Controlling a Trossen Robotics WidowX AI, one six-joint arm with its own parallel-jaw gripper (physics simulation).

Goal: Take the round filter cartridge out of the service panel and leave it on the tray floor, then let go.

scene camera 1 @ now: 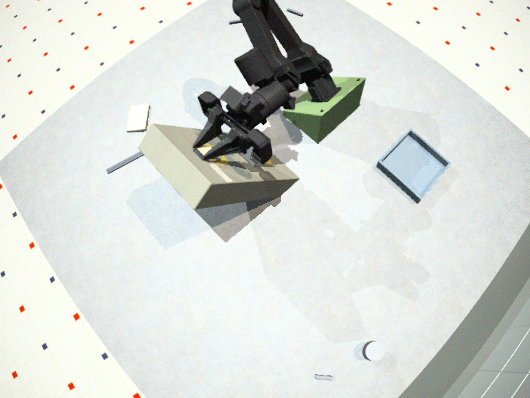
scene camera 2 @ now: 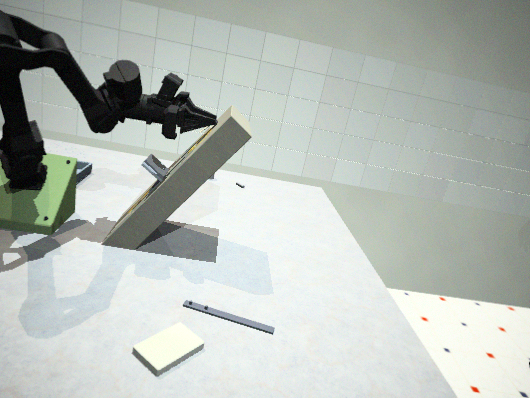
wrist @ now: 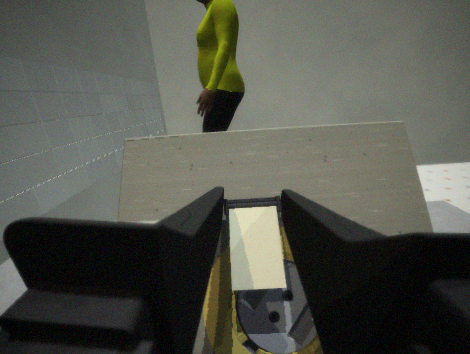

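Observation:
The service panel (scene camera 1: 175, 162) (scene camera 2: 187, 175) (wrist: 270, 165) is a beige slab that leans at a slant. In the wrist view the round filter cartridge (wrist: 262, 327) is a grey disc inside a yellow ring on the panel's face, partly hidden by a cream flap and the fingers. My gripper (scene camera 1: 199, 153) (scene camera 2: 215, 121) (wrist: 252, 196) is at the panel's upper part, shut on the cream flap (scene camera 1: 204, 149) (wrist: 257, 247), which has a dark bar at its top end. The tray (scene camera 1: 412, 162) (scene camera 2: 86, 172) is shallow and blue, right of the panel in scene camera 1.
A green block (scene camera 1: 337, 110) (scene camera 2: 62, 190) is under the arm's base. A grey bracket (scene camera 2: 154, 167) sticks out from the panel face. A cream block (scene camera 1: 138, 118) (scene camera 2: 168, 347) and a grey bar (scene camera 1: 125, 163) (scene camera 2: 228, 317) lie near the panel. A white cylinder (scene camera 1: 373, 351) stands far from it.

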